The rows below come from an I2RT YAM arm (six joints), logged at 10 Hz.
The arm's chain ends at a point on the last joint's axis. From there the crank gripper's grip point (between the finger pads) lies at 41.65 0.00 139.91 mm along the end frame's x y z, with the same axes.
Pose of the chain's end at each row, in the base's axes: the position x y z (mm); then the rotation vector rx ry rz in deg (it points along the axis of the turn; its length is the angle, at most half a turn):
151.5 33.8 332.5 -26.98 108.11 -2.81
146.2 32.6 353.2 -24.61 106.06 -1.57
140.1 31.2 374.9 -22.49 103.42 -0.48
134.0 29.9 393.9 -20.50 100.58 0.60
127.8 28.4 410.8 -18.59 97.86 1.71
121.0 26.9 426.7 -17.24 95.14 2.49
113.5 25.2 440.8 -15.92 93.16 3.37
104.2 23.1 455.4 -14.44 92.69 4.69
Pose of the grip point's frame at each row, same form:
267.1 46.3 244.2 -26.98 108.11 -2.81
265.1 47.2 269.7 -24.61 106.06 -1.57
262.8 47.8 297.6 -22.49 103.42 -0.48
260.5 48.4 323.4 -20.50 100.58 0.60
257.5 48.7 347.0 -18.59 97.86 1.71
253.6 48.5 369.5 -17.24 95.14 2.49
247.9 48.0 388.7 -15.92 93.16 3.37
239.0 47.2 404.8 -14.44 92.69 4.69

